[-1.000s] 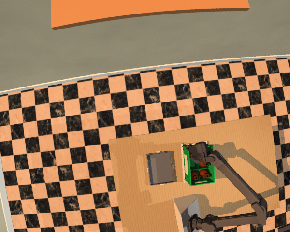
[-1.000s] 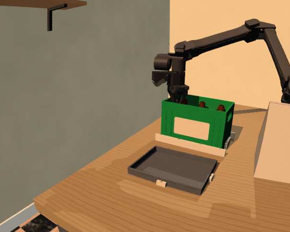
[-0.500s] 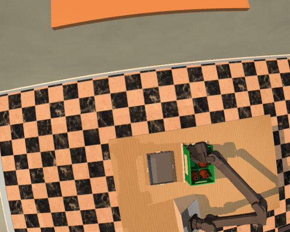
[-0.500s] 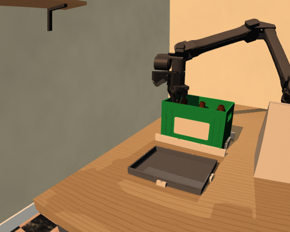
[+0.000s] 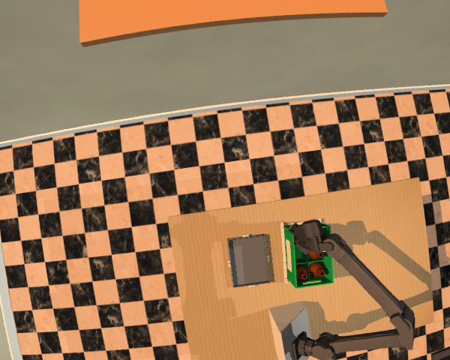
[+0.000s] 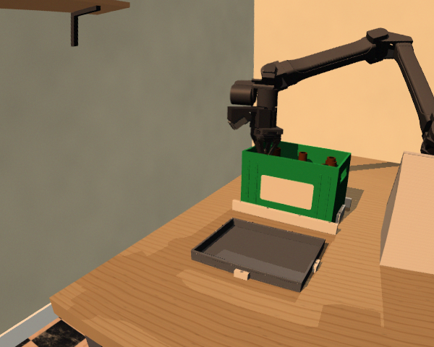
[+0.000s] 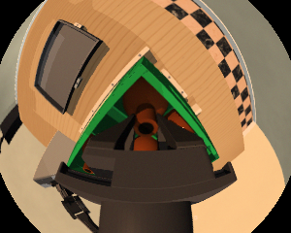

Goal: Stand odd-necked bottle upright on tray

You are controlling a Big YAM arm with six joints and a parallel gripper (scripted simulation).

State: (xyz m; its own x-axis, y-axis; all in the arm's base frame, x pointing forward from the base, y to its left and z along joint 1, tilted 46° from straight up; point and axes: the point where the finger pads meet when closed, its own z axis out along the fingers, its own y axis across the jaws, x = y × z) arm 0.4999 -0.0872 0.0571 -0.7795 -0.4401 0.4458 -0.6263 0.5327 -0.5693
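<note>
My gripper is now 10 cm past the green crate, 3 cm to the left of it and 7 cm above it. From my hand the other things lie so: dark grey tray 9 cm behind, 25 cm to the left, 14 cm below.
</note>
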